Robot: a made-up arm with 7 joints.
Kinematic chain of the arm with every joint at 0, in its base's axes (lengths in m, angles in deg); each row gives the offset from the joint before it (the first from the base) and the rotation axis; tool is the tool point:
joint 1: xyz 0 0 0.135 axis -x
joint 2: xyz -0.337 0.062 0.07 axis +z
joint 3: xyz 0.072 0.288 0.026 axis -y
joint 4: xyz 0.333 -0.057 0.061 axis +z
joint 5: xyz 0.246 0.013 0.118 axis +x
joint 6: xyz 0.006 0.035 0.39 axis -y
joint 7: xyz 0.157 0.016 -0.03 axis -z
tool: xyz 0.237 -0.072 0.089
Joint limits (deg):
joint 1: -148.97..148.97
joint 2: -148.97..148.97
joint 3: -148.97..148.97
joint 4: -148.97..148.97
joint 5: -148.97..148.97
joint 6: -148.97..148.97
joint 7: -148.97..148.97
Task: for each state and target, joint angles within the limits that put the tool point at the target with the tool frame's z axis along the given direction. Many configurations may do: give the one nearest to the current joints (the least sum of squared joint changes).
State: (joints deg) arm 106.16 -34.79 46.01 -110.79 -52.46 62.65 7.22
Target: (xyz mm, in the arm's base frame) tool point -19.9 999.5 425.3 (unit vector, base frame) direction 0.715 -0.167 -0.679
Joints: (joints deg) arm 89.95 -39.05 33.54 -119.93 -66.18 121.34 19.38
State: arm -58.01 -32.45 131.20 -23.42 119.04 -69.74 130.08
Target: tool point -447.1 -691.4 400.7 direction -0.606 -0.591 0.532
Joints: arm -79.01 -30.74 125.60 -6.59 141.92 -104.49 132.74
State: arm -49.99 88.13 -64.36 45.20 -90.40 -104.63 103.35
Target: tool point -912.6 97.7 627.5 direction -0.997 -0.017 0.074
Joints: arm -51.44 84.29 -67.67 80.00 -95.93 -75.64 109.74
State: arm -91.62 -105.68 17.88 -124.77 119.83 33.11 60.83
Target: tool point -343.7 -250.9 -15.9 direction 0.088 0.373 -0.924
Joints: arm -38.08 -83.39 58.96 -109.03 138.40 -9.62 90.96
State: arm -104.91 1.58 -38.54 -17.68 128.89 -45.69 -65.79
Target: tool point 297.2 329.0 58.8 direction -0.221 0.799 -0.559
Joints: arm -112.70 7.99 -50.09 -31.51 135.88 -34.69 -67.63
